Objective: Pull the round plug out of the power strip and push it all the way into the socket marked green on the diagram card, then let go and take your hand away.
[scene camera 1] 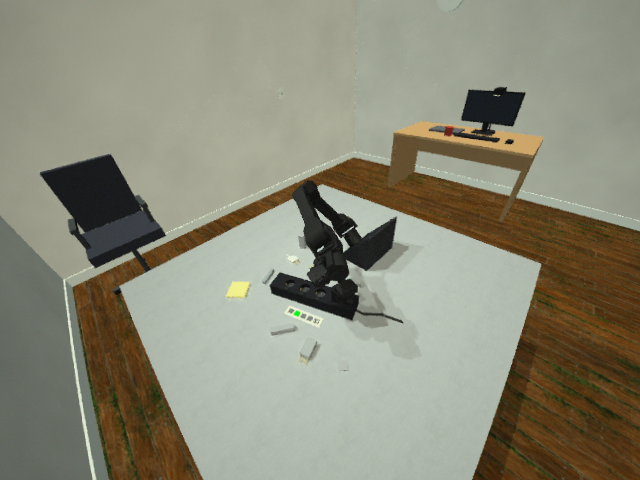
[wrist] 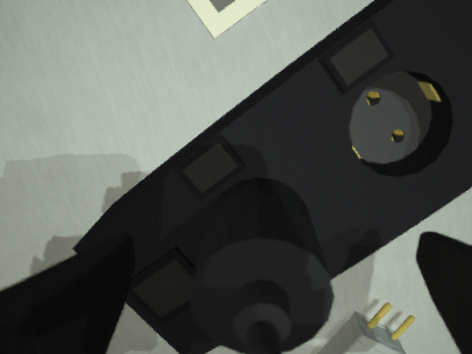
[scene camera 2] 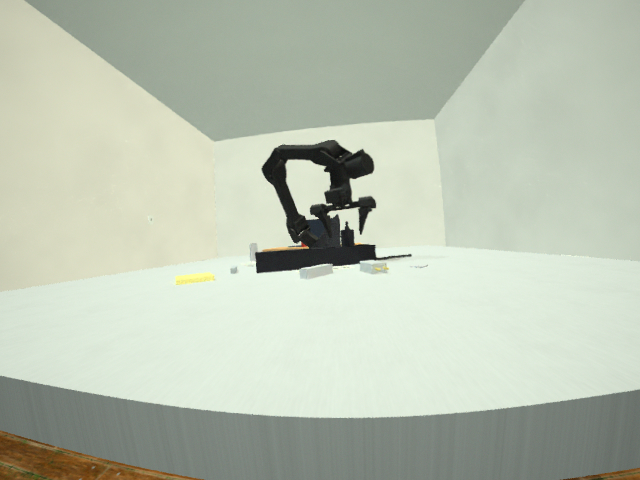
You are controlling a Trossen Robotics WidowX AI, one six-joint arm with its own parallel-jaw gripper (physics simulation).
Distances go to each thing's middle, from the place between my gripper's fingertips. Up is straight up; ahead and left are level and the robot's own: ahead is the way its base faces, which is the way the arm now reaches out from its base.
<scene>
Now: the round black plug (wrist: 260,274) 1 cm to the left of my hand and 1 cm below it. Also, from my hand: black power strip (scene camera 2: 284,260): 5 cm below, 2 cm to the right, 1 cm ahead.
</scene>
